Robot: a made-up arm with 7 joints. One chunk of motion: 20 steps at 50 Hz.
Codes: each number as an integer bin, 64 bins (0 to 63) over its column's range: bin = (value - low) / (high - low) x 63, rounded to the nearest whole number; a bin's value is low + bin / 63 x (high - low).
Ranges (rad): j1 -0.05..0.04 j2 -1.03..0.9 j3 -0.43..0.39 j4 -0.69..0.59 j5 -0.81..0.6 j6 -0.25..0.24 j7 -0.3..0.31
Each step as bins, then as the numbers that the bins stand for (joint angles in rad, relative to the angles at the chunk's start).
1 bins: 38 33 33 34 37 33 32
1 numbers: 0.0043 -0.0190 -0.0005 0.0008 0.0181 0.0067 0.0098
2 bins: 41 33 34 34 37 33 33
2 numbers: 0.0086 -0.0190 0.0125 0.0008 0.0181 0.0067 0.0195
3 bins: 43 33 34 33 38 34 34
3 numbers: 0.0114 -0.0190 0.0125 -0.0195 0.0405 0.0144 0.0292
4 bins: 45 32 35 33 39 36 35
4 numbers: 0.0143 -0.0497 0.0256 -0.0195 0.0629 0.0300 0.0389
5 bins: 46 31 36 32 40 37 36
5 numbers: 0.0157 -0.0803 0.0386 -0.0398 0.0852 0.0378 0.0486
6 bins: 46 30 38 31 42 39 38
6 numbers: 0.0157 -0.1110 0.0646 -0.0602 0.1300 0.0533 0.0679
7 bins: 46 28 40 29 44 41 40
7 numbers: 0.0157 -0.1722 0.0906 -0.1008 0.1748 0.0689 0.0873
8 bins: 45 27 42 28 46 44 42
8 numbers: 0.0143 -0.2029 0.1167 -0.1211 0.2195 0.0922 0.1067
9 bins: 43 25 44 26 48 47 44
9 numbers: 0.0114 -0.2641 0.1427 -0.1617 0.2643 0.1156 0.1260
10 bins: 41 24 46 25 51 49 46
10 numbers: 0.0086 -0.2948 0.1687 -0.1821 0.3314 0.1311 0.1454
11 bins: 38 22 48 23 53 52 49
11 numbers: 0.0043 -0.3560 0.1948 -0.2227 0.3762 0.1544 0.1744
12 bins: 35 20 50 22 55 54 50
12 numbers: 0.0000 -0.4173 0.2208 -0.2430 0.4210 0.1700 0.1841
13 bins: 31 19 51 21 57 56 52
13 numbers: -0.0057 -0.4479 0.2338 -0.2633 0.4657 0.1856 0.2035
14 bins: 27 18 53 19 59 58 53
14 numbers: -0.0114 -0.4786 0.2598 -0.3040 0.5105 0.2011 0.2132
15 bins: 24 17 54 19 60 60 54
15 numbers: -0.0157 -0.5092 0.2729 -0.3040 0.5329 0.2167 0.2229
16 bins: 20 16 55 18 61 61 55
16 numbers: -0.0214 -0.5398 0.2859 -0.3243 0.5552 0.2244 0.2325
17 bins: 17 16 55 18 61 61 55
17 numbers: -0.0257 -0.5398 0.2859 -0.3243 0.5552 0.2244 0.2325
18 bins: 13 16 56 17 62 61 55
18 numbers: -0.0314 -0.5398 0.2989 -0.3446 0.5776 0.2244 0.2325
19 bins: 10 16 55 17 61 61 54
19 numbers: -0.0357 -0.5398 0.2859 -0.3446 0.5552 0.2244 0.2229
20 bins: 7 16 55 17 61 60 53
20 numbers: -0.0400 -0.5398 0.2859 -0.3446 0.5552 0.2167 0.2132
